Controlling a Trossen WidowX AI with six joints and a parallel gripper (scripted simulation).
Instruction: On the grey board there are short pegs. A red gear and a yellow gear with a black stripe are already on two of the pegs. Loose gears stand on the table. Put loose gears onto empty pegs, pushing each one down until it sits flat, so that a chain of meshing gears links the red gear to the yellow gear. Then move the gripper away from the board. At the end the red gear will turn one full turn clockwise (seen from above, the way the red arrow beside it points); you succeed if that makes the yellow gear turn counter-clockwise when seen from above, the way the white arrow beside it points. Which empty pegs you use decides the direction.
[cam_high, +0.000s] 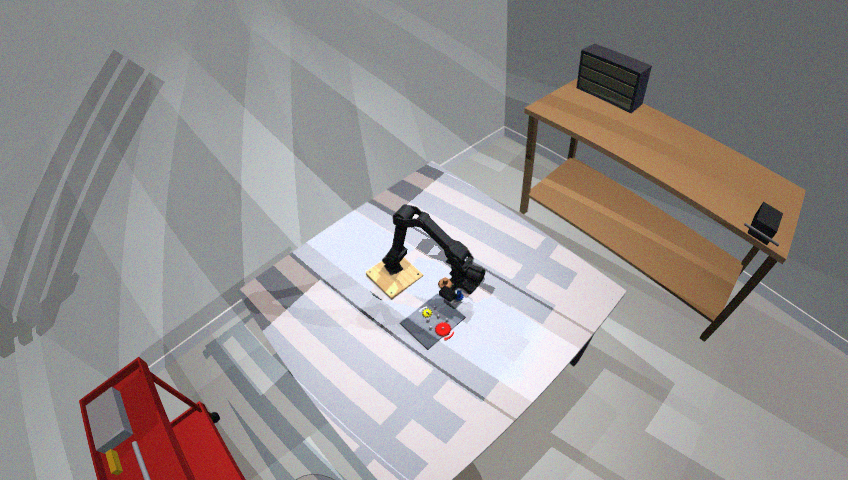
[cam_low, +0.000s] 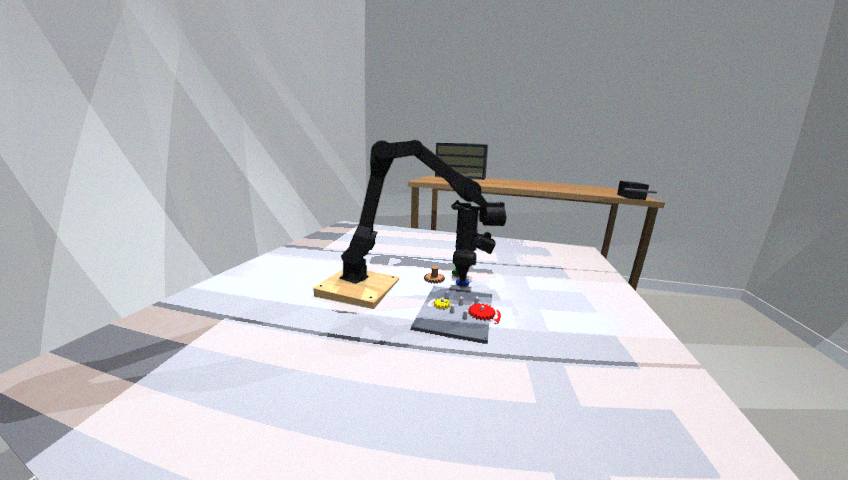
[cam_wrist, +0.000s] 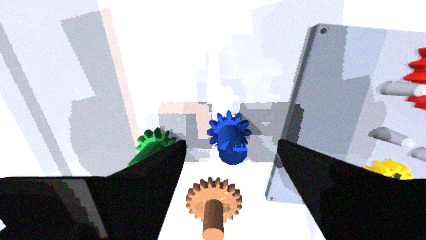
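The red gear is 150 mm to the right of my gripper tip, 90 mm ahead of it and 10 mm below it. Round my gripper tip: blue gear: 10 mm below; then brown gear: 90 mm behind, 10 mm to the right, 10 mm below; then green gear: 60 mm to the left, 30 mm behind, 10 mm below.
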